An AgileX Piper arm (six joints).
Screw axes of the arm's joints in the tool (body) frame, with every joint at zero. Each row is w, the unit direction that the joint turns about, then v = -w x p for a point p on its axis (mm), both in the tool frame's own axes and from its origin. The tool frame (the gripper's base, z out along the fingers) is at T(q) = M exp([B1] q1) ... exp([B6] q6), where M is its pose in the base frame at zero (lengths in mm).
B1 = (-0.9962, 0, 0.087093, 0, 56.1, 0)
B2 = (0, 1, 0, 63.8, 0, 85)
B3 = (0, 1, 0, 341.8, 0, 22)
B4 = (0, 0, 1, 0, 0, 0)
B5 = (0, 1, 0, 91, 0, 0)
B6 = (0, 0, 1, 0, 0, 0)
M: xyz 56.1 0 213.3 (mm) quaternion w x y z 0.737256 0 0.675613 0
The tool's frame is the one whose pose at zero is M.
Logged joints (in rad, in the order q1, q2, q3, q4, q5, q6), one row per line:
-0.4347 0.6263 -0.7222 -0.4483 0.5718 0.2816
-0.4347 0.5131 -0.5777 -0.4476 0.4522 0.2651
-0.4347 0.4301 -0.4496 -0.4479 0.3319 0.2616
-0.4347 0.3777 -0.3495 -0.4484 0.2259 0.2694
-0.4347 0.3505 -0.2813 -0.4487 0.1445 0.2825
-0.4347 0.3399 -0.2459 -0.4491 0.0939 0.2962
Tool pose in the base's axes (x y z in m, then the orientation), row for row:
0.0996 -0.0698 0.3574 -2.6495 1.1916 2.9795
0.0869 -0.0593 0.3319 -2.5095 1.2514 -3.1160
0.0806 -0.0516 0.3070 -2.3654 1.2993 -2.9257
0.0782 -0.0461 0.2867 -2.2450 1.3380 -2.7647
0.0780 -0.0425 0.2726 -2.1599 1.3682 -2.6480
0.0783 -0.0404 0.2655 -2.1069 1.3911 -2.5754
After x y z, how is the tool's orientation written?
As angles about the fixed x, y, z axes (roll, pitch, yaw), in radians.
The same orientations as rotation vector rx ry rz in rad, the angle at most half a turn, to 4 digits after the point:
0.4812 1.8868 -0.5859
0.4058 1.8214 -0.5770
0.3450 1.7638 -0.5572
0.3036 1.7176 -0.5288
0.2792 1.6847 -0.4995
0.2689 1.6627 -0.4766

